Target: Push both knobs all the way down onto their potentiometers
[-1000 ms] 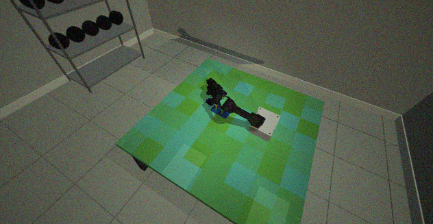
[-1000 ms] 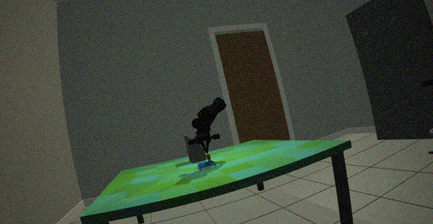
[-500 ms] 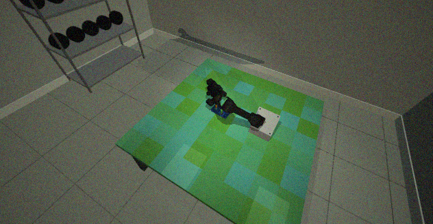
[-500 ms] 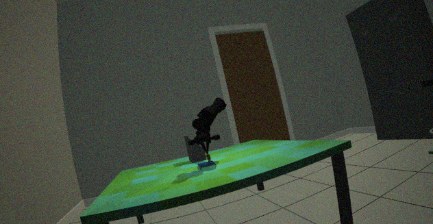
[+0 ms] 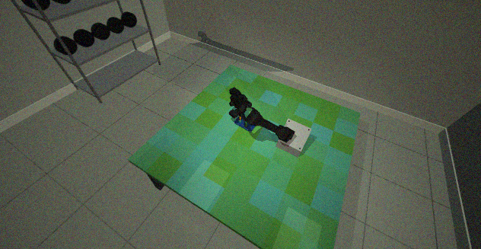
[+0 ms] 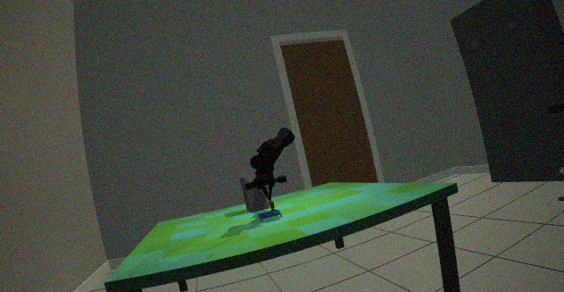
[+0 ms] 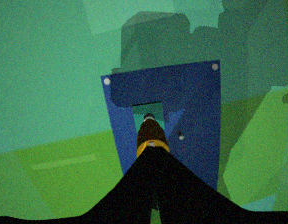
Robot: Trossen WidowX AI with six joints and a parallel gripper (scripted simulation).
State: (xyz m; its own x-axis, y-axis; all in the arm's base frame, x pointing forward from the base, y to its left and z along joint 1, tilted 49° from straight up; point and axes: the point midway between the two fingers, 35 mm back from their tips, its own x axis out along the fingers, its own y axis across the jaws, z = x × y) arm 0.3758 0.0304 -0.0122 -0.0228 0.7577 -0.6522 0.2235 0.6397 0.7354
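My gripper tip is now 1 cm above the orange knob.
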